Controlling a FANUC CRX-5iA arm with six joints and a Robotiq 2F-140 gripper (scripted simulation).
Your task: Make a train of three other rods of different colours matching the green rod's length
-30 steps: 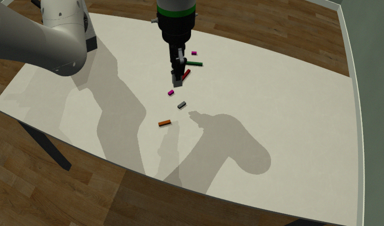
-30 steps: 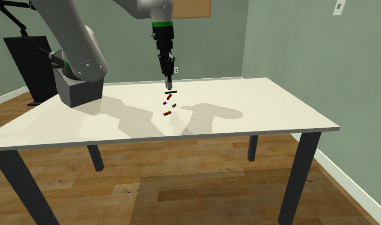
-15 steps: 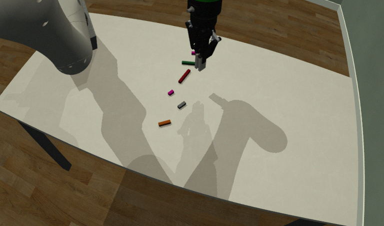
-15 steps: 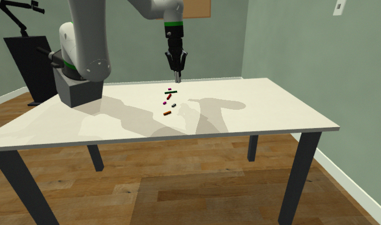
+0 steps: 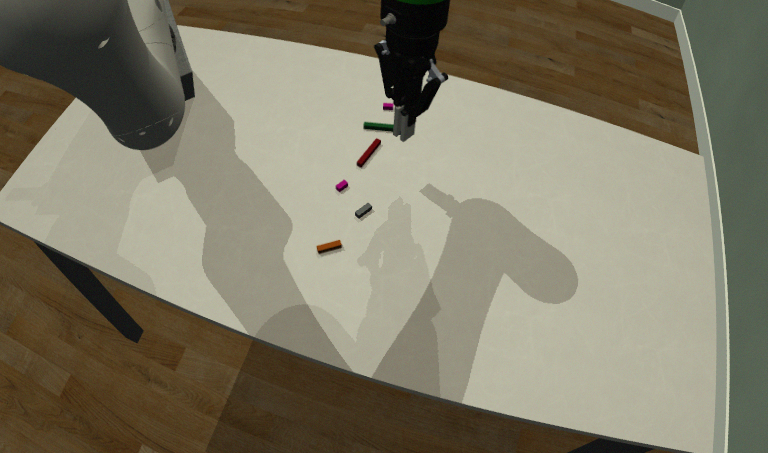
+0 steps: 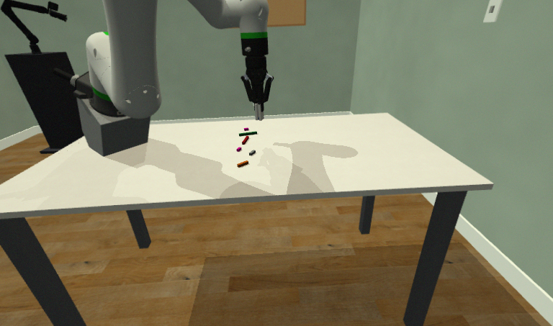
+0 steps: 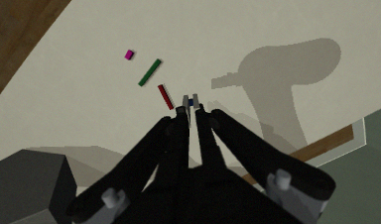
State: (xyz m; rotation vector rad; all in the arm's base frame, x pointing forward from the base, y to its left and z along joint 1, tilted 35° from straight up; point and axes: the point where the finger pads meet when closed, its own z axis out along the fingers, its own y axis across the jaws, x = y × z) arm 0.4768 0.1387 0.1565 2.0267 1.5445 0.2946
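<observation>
The grey rod is 2 cm behind my hand, 11 cm to the right of it and 13 cm below it. Also, from my hand: green rod (7 cm behind, 9 cm to the left, 13 cm below); then red rod (7 cm behind, 1 cm to the left, 13 cm below); then small blue rod (3 cm below).
</observation>
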